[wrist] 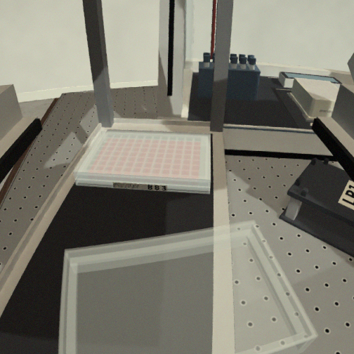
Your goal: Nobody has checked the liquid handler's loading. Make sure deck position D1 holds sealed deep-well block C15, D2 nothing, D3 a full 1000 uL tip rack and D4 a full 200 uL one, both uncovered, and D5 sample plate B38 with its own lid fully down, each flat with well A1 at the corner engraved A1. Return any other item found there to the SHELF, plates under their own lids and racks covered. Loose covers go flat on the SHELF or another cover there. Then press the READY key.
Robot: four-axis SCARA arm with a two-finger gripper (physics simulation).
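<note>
My gripper [176, 100] is open and empty, its two fingers at the left and right edges of the wrist view. A lidded plate [145, 160] with pink wells sits on a long black surface [150, 215] with a pale rim. Its front label seems to read B83, and its clear lid looks seated. A clear loose cover [140, 300] is in the foreground, across the right rim, with its right part over the perforated deck [260, 200]. Whether it lies flat cannot be told. The task's C15, B38 and READY key cannot be made out.
A dark block [325, 192] with a partly cut-off label, seemingly starting LB, stands at the right. A blue tube rack [229, 82] and a cream box [317, 97] stand at the back right. Grey uprights [98, 65] [221, 70] rise behind the lidded plate.
</note>
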